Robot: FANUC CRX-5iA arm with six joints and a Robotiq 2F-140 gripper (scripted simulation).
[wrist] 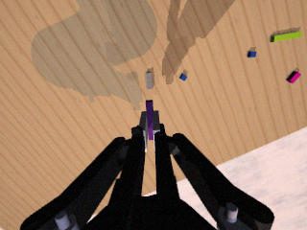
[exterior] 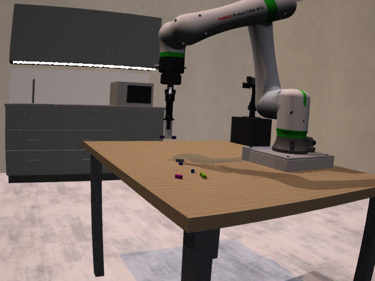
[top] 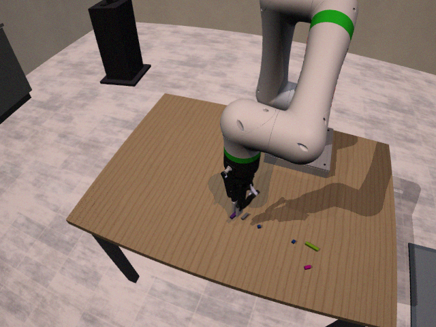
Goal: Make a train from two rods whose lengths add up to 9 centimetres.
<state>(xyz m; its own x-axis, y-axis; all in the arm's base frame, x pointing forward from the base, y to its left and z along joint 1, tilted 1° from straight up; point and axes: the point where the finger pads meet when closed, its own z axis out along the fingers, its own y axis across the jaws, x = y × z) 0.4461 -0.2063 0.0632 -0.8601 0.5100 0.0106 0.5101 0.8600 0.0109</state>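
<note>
My gripper is now 40 mm past the grey rod, 20 mm to the right of it and 110 mm above it. Also, from my hand: purple rod (30 mm below); then magenta rod (110 mm ahead, 260 mm to the left, 110 mm below); then lime rod (30 mm ahead, 270 mm to the left, 110 mm below).
</note>
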